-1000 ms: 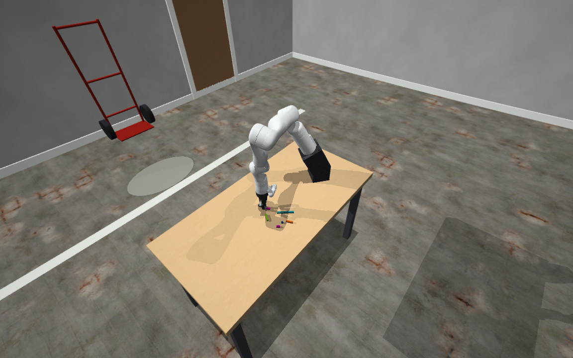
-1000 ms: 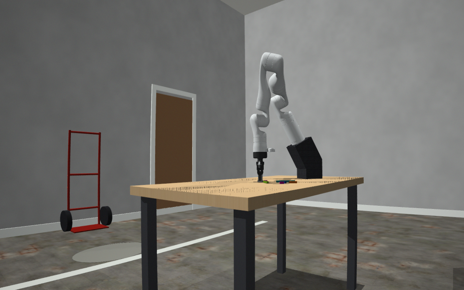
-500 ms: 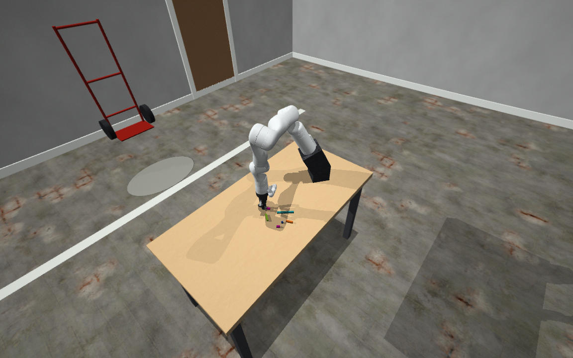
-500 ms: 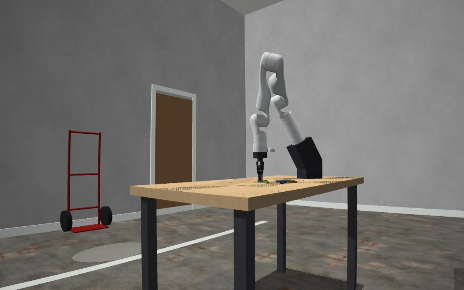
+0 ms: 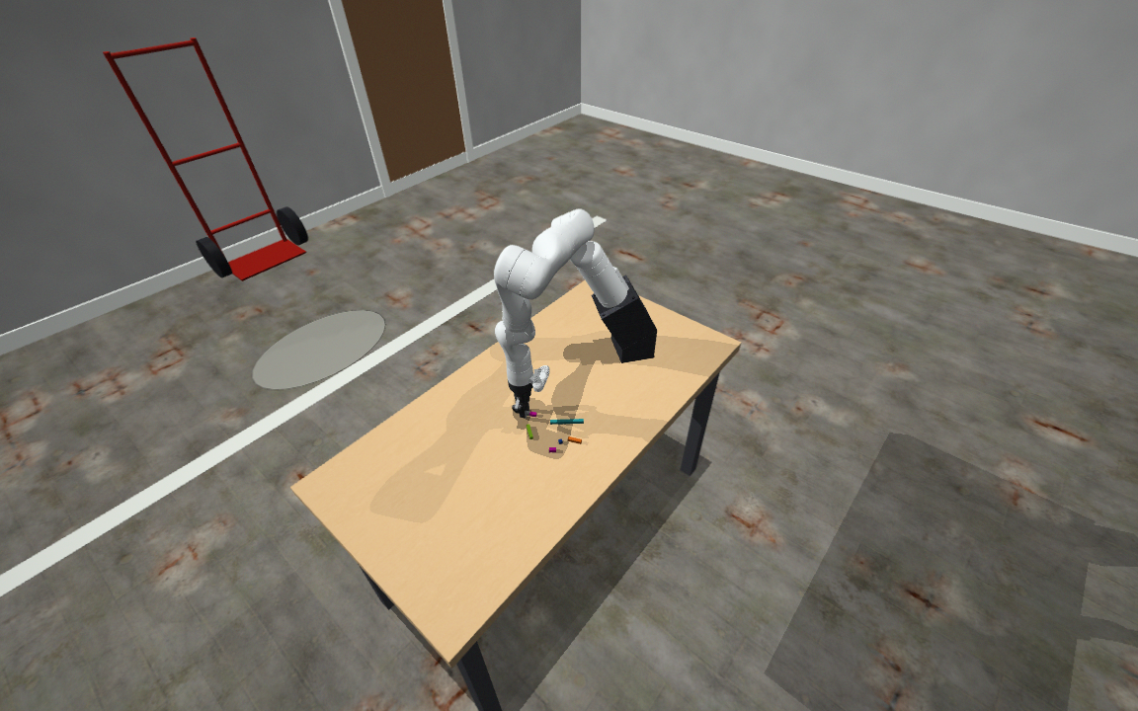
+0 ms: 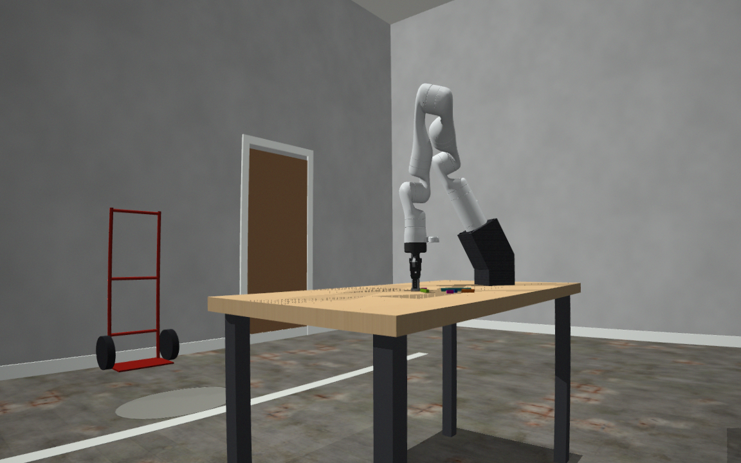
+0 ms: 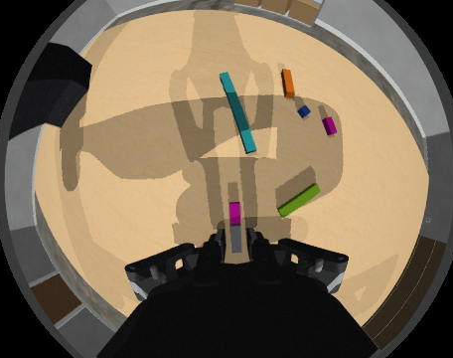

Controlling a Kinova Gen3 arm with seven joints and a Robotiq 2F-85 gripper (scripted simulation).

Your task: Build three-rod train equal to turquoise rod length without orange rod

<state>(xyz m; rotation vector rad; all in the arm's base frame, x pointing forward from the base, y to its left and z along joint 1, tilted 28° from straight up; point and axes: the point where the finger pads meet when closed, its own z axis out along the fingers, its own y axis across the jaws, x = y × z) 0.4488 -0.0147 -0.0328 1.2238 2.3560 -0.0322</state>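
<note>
Now: hand 2 cm above the grey rod. Round my hand: turquoise rod 12 cm to the left, 6 cm behind, 2 cm below; then lime rod 7 cm to the left, 4 cm ahead, 2 cm below; then blue rod 16 cm to the left, 2 cm below.
</note>
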